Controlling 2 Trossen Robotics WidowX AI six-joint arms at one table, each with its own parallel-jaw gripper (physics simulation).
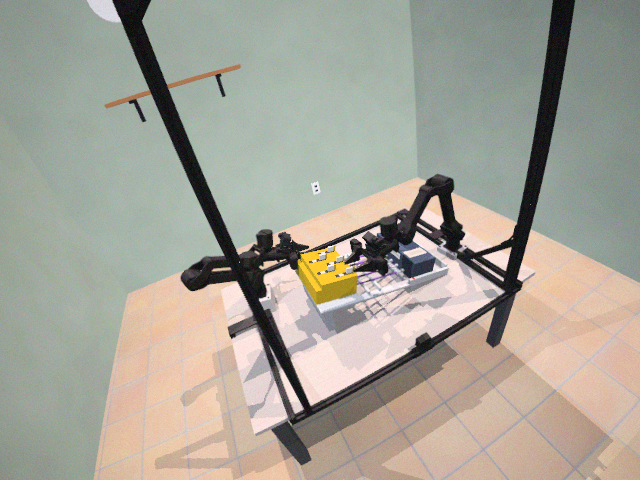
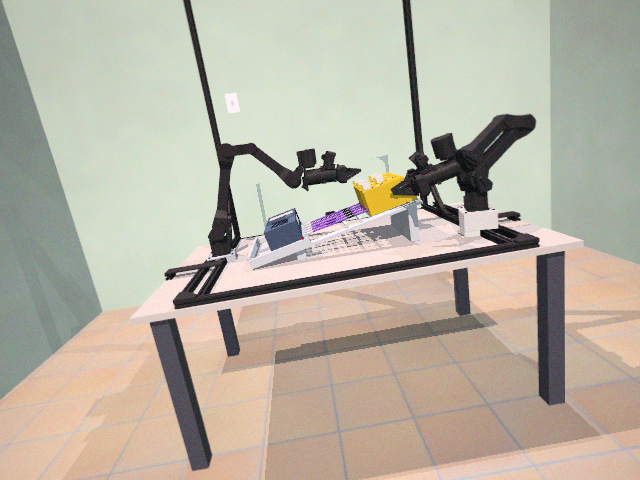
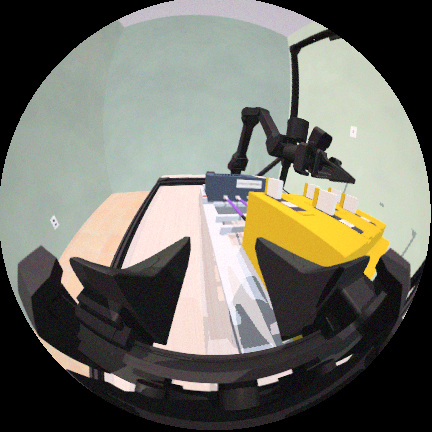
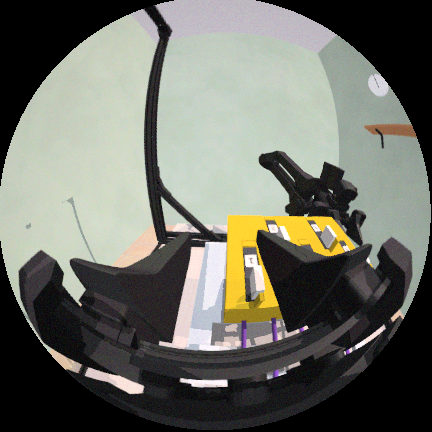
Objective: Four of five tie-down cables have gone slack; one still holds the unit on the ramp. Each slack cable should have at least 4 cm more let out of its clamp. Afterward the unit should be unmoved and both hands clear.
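Observation:
The dark blue unit (image 1: 417, 264) (image 2: 284, 231) (image 3: 220, 189) sits low on the white ramp (image 1: 338, 304) (image 2: 279, 254) (image 4: 212, 280). Purple cables (image 2: 330, 221) (image 3: 234, 207) (image 4: 244, 335) run from it up to the yellow clamp block (image 1: 334, 291) (image 2: 385, 199) (image 3: 295, 225) (image 4: 240, 290), which carries several white levers. Cable slack is too small to tell. My right gripper (image 1: 351, 262) (image 2: 358, 171) (image 4: 224, 235) is partly open and empty, above the block's cable side; a white lever (image 4: 256, 281) shows beyond its fingers. My left gripper (image 2: 395, 190) (image 3: 223, 242) is partly open and empty, beside the block's high end.
The ramp stands on a pale table (image 1: 361, 361) (image 2: 242, 271) edged with black rails (image 1: 372, 378) (image 2: 320, 280). Black frame posts (image 1: 188, 160) (image 1: 540, 134) rise around it. A support leg (image 2: 412, 224) holds the ramp's high end near the left arm's white base (image 2: 475, 222).

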